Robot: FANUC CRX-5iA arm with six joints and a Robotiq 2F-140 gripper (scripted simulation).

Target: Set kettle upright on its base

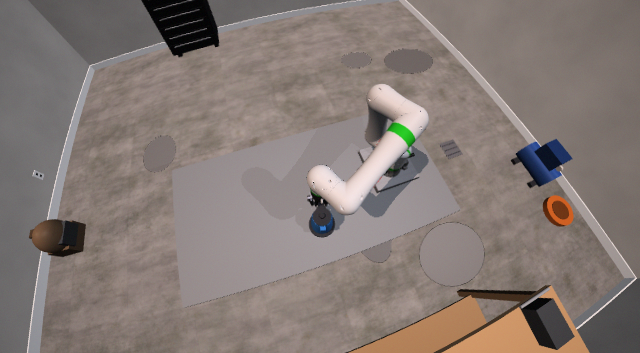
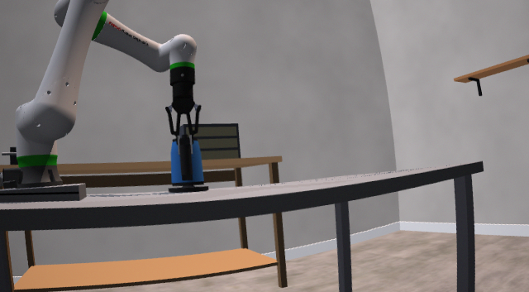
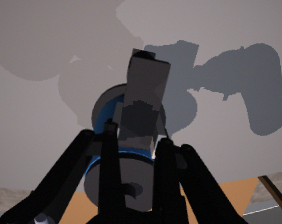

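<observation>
The blue kettle is 50 mm below my hand, 30 mm to the left of it and 10 mm ahead of it. Round my hand: round black base: 150 mm below, 70 mm to the left, 20 mm ahead.
</observation>
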